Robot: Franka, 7 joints.
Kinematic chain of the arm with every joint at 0, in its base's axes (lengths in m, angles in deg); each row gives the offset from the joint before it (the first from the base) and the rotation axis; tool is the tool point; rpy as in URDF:
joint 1: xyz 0 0 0.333 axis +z
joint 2: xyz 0 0 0 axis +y
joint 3: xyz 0 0 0.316 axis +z
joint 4: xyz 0.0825 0 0 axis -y
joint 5: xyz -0.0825 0 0.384 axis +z
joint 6: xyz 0 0 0 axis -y
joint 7: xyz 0.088 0 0 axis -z
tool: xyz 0 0 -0.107 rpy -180 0 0
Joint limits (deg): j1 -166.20..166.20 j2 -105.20..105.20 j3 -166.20..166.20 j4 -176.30..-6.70 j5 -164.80..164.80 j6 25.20..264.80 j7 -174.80..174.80
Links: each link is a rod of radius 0.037 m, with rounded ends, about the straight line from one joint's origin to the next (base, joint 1, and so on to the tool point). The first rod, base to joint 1, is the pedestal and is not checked.
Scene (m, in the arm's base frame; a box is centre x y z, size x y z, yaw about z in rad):
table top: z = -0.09
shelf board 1: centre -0.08 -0.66 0 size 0.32 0.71 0.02 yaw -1.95
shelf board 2: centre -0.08 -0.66 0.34 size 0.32 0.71 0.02 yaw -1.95
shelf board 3: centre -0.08 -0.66 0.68 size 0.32 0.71 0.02 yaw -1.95
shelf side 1: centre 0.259 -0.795 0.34 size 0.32 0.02 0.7 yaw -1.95
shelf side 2: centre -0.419 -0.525 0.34 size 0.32 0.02 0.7 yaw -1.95
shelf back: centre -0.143 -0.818 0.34 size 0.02 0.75 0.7 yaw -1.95
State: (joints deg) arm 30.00 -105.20 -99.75 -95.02 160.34 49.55 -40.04
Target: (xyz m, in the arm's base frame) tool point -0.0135 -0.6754 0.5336
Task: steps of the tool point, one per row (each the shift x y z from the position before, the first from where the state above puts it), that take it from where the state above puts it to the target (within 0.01 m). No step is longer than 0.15 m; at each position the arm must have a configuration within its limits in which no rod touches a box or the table.
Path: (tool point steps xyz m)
1: 0.0294 0.0447 -0.0028
2: 0.0269 0.0542 -0.0048
3: 0.0240 0.0620 -0.0033
4: 0.0211 0.0680 0.0016
5: 0.0182 0.0713 0.0093
6: 0.0218 -0.0520 0.0758
7: 0.0335 -0.0322 0.0896
8: 0.0390 -0.0079 0.0981
9: 0.0367 0.0186 0.1011
10: -0.0130 -0.0732 0.0029
11: -0.0215 -0.0674 0.0002
12: -0.0292 -0.0596 -0.0015
13: -0.0361 -0.0503 -0.0016

